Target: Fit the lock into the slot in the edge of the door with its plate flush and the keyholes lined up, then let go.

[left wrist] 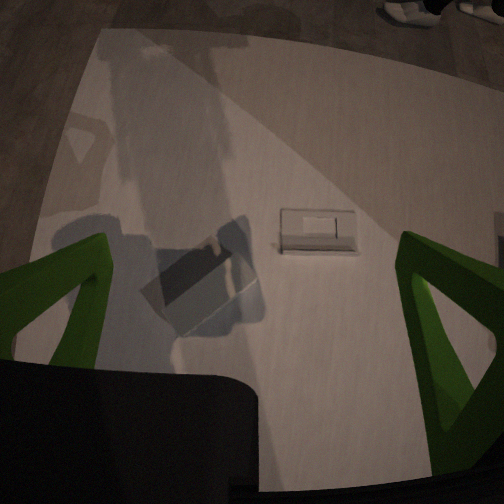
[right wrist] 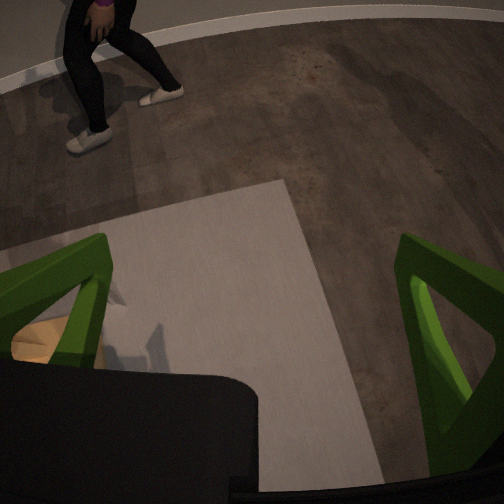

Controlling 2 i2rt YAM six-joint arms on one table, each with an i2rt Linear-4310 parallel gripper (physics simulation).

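In the left wrist view a grey block with a dark face (left wrist: 202, 290) lies tilted on the pale table; it looks like the lock. To its right lies a small flat grey piece with a rectangular recess (left wrist: 318, 231). My left gripper (left wrist: 252, 239) hangs above both with its green fingers wide open and nothing between them. In the right wrist view a tan corner of the door (right wrist: 37, 341) shows low on the left, behind the left finger. My right gripper (right wrist: 252, 239) is open and empty over the table's far right corner. The slot in the door's edge is hidden.
A grey sliver (left wrist: 499, 240) shows at the right edge of the left wrist view; I cannot tell what it is. A person's legs (right wrist: 100, 65) stand on the dark floor beyond the table. The table's right edge (right wrist: 325, 310) runs close under the right gripper.
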